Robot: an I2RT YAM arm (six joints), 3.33 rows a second.
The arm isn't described. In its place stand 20 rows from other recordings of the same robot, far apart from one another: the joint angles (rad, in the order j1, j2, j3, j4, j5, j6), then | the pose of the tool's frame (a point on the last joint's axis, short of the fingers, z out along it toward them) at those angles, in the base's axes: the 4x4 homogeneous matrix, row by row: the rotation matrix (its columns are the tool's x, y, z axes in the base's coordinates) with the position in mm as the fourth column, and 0 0 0 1 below.
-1.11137 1.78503 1.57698 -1.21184 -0.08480 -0.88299 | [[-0.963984 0.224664 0.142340 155.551], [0.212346 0.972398 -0.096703 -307.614], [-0.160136 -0.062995 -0.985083 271.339], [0 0 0 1]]
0.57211 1.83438 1.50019 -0.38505 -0.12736 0.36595 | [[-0.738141 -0.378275 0.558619 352.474], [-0.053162 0.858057 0.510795 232.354], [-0.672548 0.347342 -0.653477 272.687], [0 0 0 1]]
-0.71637 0.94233 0.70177 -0.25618 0.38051 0.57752 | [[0.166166 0.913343 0.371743 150.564], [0.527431 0.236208 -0.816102 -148.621], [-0.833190 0.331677 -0.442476 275.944], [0 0 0 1]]
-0.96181 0.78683 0.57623 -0.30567 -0.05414 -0.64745 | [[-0.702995 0.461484 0.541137 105.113], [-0.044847 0.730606 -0.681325 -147.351], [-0.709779 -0.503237 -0.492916 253.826], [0 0 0 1]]
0.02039 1.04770 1.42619 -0.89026 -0.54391 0.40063 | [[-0.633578 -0.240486 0.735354 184.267], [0.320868 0.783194 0.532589 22.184], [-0.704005 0.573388 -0.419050 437.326], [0 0 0 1]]
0.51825 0.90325 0.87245 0.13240 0.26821 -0.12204 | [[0.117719 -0.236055 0.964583 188.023], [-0.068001 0.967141 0.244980 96.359], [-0.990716 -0.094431 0.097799 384.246], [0 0 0 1]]
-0.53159 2.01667 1.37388 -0.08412 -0.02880 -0.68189 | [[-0.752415 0.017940 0.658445 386.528], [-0.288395 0.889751 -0.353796 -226.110], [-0.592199 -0.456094 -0.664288 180.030], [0 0 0 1]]
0.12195 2.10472 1.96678 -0.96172 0.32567 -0.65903 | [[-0.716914 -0.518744 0.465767 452.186], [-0.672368 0.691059 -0.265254 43.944], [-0.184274 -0.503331 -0.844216 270.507], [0 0 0 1]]
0.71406 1.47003 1.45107 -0.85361 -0.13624 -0.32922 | [[-0.316668 -0.863581 0.392365 230.937], [-0.698281 0.492201 0.519752 206.532], [-0.641970 -0.109392 -0.758886 347.808], [0 0 0 1]]
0.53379 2.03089 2.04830 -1.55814 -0.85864 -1.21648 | [[0.031656 -0.929197 -0.368227 316.926], [-0.693205 -0.285816 0.661646 218.612], [-0.720045 0.234312 -0.653172 317.085], [0 0 0 1]]
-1.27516 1.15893 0.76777 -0.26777 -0.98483 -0.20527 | [[-0.243348 0.293651 0.924419 97.645], [0.412123 0.894063 -0.175518 -218.802], [-0.878030 0.338262 -0.338589 260.122], [0 0 0 1]]
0.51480 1.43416 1.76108 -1.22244 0.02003 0.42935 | [[-0.818091 -0.154866 0.553845 231.268], [0.015396 0.956816 0.290287 130.005], [-0.574883 0.246008 -0.780378 424.998], [0 0 0 1]]
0.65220 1.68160 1.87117 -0.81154 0.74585 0.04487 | [[-0.462921 0.013295 0.886300 300.685], [-0.312069 0.933426 -0.176997 199.231], [-0.829649 -0.358523 -0.427954 422.624], [0 0 0 1]]
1.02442 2.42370 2.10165 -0.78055 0.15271 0.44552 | [[-0.766951 -0.530040 0.361723 274.561], [-0.441461 0.844913 0.302051 441.063], [-0.465724 0.071972 -0.881999 169.095], [0 0 0 1]]
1.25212 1.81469 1.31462 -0.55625 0.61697 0.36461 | [[-0.499215 -0.543056 0.675185 138.060], [-0.584841 0.786136 0.199879 352.726], [-0.639333 -0.295093 -0.710052 215.169], [0 0 0 1]]
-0.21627 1.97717 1.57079 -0.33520 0.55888 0.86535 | [[0.001510 0.867830 0.496859 435.410], [0.660550 0.372167 -0.652047 -114.989], [-0.750780 0.329185 -0.572683 243.899], [0 0 0 1]]
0.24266 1.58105 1.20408 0.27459 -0.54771 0.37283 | [[-0.350270 -0.623193 0.699243 360.951], [0.233650 0.664802 0.709539 108.447], [-0.907038 0.411909 -0.087251 332.420], [0 0 0 1]]
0.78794 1.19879 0.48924 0.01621 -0.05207 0.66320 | [[-0.808437 -0.302613 0.504832 163.204], [0.059130 0.811612 0.581197 166.664], [-0.585605 0.499712 -0.638243 175.333], [0 0 0 1]]
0.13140 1.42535 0.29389 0.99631 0.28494 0.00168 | [[-0.133325 0.150620 0.979560 246.603], [-0.015994 0.987928 -0.154084 22.498], [-0.990943 -0.036210 -0.129306 163.927], [0 0 0 1]]
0.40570 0.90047 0.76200 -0.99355 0.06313 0.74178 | [[-0.862715 0.289721 0.414468 141.889], [0.363262 0.925246 0.109364 58.501], [-0.351800 0.244910 -0.903469 246.833], [0 0 0 1]]
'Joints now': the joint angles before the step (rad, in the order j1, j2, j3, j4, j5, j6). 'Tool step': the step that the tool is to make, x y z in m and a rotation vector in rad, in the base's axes. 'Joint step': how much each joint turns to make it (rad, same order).
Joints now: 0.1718, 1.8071, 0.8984, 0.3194, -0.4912, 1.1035
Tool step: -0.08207, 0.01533, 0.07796, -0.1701, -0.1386, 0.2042
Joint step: 0.1030, -0.4440, -0.0914, -0.3690, 0.0266, -0.2472
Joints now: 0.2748, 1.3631, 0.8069, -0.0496, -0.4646, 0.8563
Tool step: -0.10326, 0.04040, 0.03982, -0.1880, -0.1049, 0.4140
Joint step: 0.3215, -0.3266, -0.0078, -0.4094, 0.0550, -0.2500
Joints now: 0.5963, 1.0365, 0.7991, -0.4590, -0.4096, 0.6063
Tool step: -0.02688, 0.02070, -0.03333, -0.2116, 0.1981, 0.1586
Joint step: 0.1566, 0.0797, -0.0073, -0.2120, 0.0289, -0.0322
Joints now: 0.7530, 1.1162, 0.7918, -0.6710, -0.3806, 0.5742
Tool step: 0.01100, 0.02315, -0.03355, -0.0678, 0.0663, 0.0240
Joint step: 0.0408, 0.1652, -0.0138, 0.0895, 0.0104, 0.0144
